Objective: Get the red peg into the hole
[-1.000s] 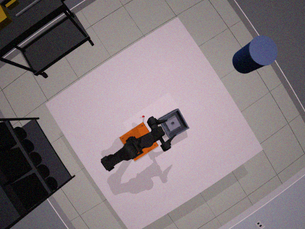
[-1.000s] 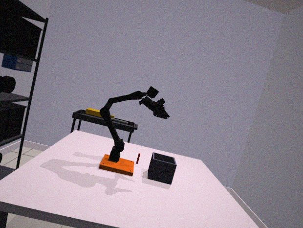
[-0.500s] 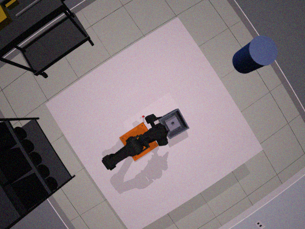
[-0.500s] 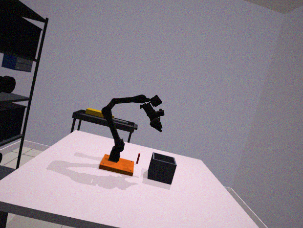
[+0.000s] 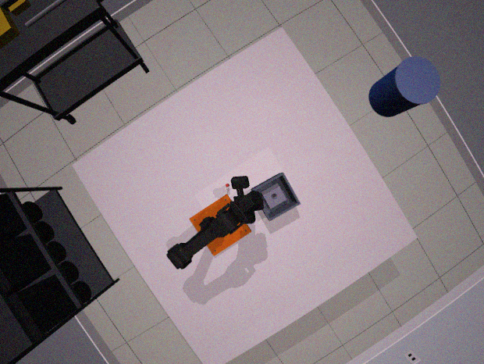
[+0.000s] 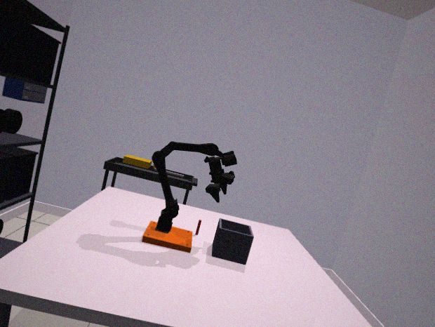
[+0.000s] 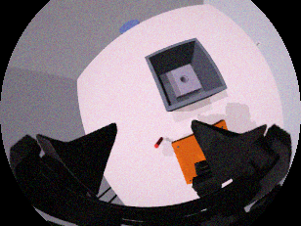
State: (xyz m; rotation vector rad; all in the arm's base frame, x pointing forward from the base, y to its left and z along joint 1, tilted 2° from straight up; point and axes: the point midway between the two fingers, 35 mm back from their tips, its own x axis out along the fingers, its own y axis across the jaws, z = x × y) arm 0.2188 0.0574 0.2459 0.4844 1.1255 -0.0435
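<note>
Right now my gripper tip is 80 mm past the red peg, 70 mm to the right of it and 200 mm above it. From my gripper tip the other things lie so: plate (100 mm ahead, 80 mm to the right, 190 mm below).
</note>
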